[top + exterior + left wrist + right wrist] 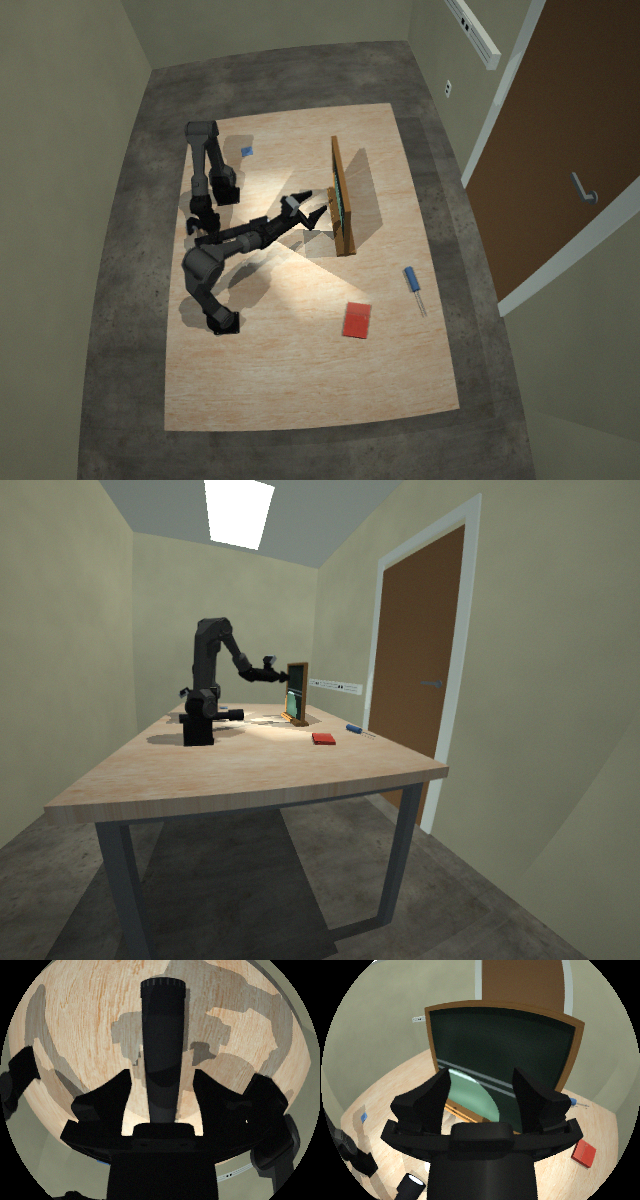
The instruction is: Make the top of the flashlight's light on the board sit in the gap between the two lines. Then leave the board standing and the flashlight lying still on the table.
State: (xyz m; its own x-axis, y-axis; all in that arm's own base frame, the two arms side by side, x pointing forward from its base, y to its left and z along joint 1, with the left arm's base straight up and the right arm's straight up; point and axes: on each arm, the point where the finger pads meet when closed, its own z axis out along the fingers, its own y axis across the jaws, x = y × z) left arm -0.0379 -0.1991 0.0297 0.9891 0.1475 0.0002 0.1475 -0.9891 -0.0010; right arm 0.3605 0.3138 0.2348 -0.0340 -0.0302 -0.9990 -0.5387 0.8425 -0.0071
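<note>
Right now the black flashlight is 8 cm ahead of my left hand and 1 cm to the left of it. Round my left hand: blue-handled screwdriver (71 cm ahead, 30 cm to the right, 2 cm below); then red block (48 cm ahead, 37 cm to the right, 2 cm below); then framed board (47 cm ahead, 2 cm to the left, 13 cm above).
The framed board lies 8 cm ahead of my right hand, 5 cm to the left of it and 8 cm below it. Also, from my right hand: blue-handled screwdriver: 32 cm ahead, 27 cm to the right, 22 cm below; then black flashlight: 32 cm behind, 4 cm to the left, 21 cm below; then red block: 9 cm ahead, 35 cm to the right, 23 cm below.
</note>
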